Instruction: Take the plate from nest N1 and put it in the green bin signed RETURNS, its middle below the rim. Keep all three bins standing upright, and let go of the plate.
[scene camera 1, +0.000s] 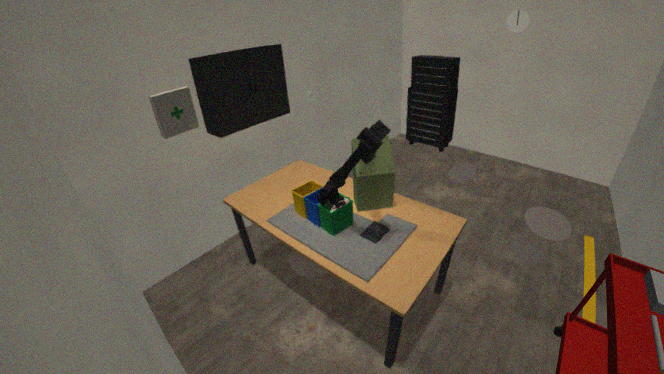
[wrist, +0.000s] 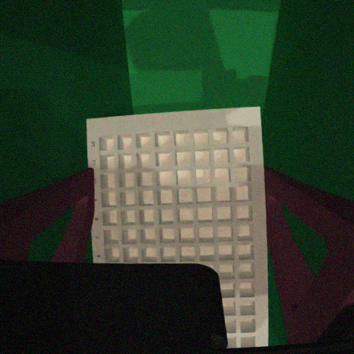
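Observation:
The white plate (scene camera 1: 343, 202) (wrist: 185, 215) has a grid of square wells and is in the mouth of the green bin (scene camera 1: 337, 221) (wrist: 165, 85). Green walls surround it in the wrist view. My gripper (scene camera 1: 338, 201) (wrist: 177, 178) is shut on the plate, with one dark red finger against each long side. The plate's near left part is hidden behind a black shape in the wrist view. In the scene view the bin's front wall and the arm hide much of the plate. The bin stands upright; its RETURNS sign cannot be read. A dark square nest (scene camera 1: 375, 232) lies to the right of it.
The blue bin (scene camera 1: 313, 212) and the yellow bin (scene camera 1: 299, 203) stand upright in a row left of the green one. The bins are at the grey mat (scene camera 1: 357, 260) on the wooden table (scene camera 1: 430, 220). A large olive-green box-like block (scene camera 1: 374, 191) stands behind them.

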